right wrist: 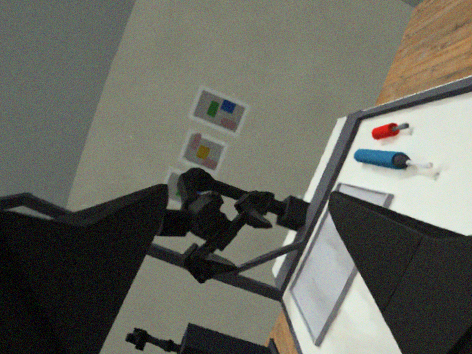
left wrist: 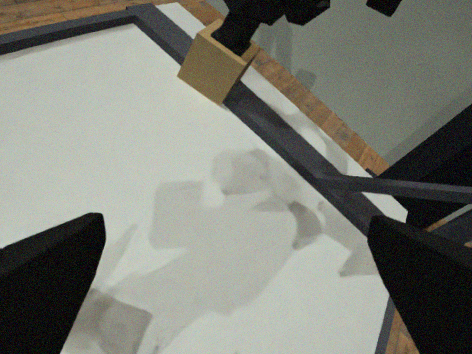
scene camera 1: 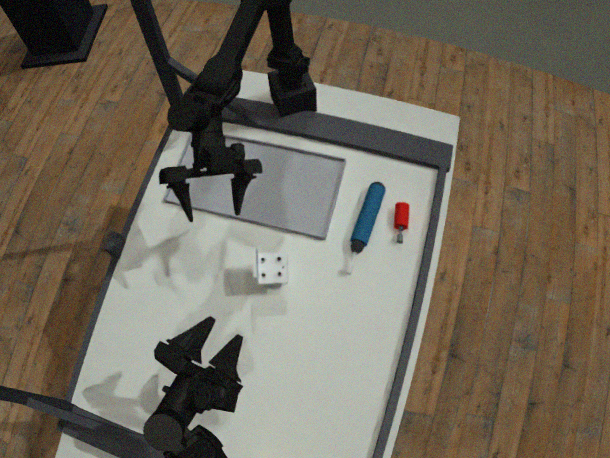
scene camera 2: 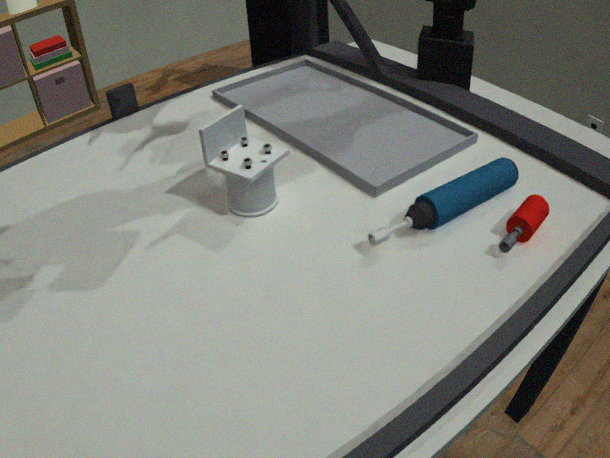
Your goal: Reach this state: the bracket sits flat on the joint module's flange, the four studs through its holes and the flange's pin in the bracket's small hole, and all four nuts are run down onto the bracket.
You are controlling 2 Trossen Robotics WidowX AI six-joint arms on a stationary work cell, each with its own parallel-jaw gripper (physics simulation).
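Frame: origin at the left arm's base, x up, y ahead, z left, level; metres.
Seen in the pictures: left gripper, fingertip midpoint: [right wrist: 254, 245] [left wrist: 239, 228] [scene camera 1: 214, 218]; right gripper, fingertip midpoint: [right wrist: 249, 195] [scene camera 1: 227, 326]; left arm's base, origin of the base link: [right wrist: 282, 209] [scene camera 1: 291, 80] [scene camera 2: 447, 34]; right arm's base, origin of the base link: [left wrist: 231, 40].
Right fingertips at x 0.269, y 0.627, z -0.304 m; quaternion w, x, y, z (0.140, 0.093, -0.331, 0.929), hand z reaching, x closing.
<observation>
Pixels of each thing's middle, then the offset from my right fingertips to it.
- white L-shaped bracket, body centre: [scene camera 2: 245, 143] [scene camera 1: 271, 265] dx -0.288, dy -0.176, dz +0.103 m
- white cylindrical joint module, body centre: [scene camera 2: 249, 176] dx -0.333, dy -0.176, dz +0.103 m
- blue-handled driver, body centre: [scene camera 2: 451, 200] [scene camera 1: 363, 227] [right wrist: 386, 159] dx -0.350, dy -0.214, dz +0.339 m
- short red-handled driver, body centre: [scene camera 2: 521, 225] [scene camera 1: 401, 223] [right wrist: 390, 130] dx -0.353, dy -0.192, dz +0.427 m
- shallow grey tray, body centre: [scene camera 2: 332, 109] [scene camera 1: 253, 179] [right wrist: 330, 252] dx -0.362, dy -0.429, dz +0.134 m
- tan box, body centre: [left wrist: 219, 62] dx -0.320, dy +0.293, dz -0.069 m
A white L-shaped bracket [scene camera 1: 272, 268] [scene camera 2: 225, 134] lies with its flat plate on top of the white cylindrical joint module [scene camera 2: 251, 194], its other plate upright. Four small metallic pieces show at the stud positions; whether each nut is fully down is too small to tell. A small dark spot marks the small hole; the pin cannot be made out. My left gripper [scene camera 1: 214, 217] [left wrist: 239, 228] is open and empty, above and left of the bracket in scene camera 1. My right gripper [scene camera 1: 226, 328] is open and empty, below and left of it there.
A blue-handled driver [scene camera 1: 369, 214] [scene camera 2: 470, 192] [right wrist: 376, 157] and a short red-handled driver [scene camera 1: 401, 215] [scene camera 2: 529, 217] [right wrist: 385, 131] lie on the table. A shallow grey tray [scene camera 1: 310, 195] [scene camera 2: 400, 145] [right wrist: 325, 270] lies near the left arm's base. A tan box [left wrist: 215, 65] stands at the table edge.
</observation>
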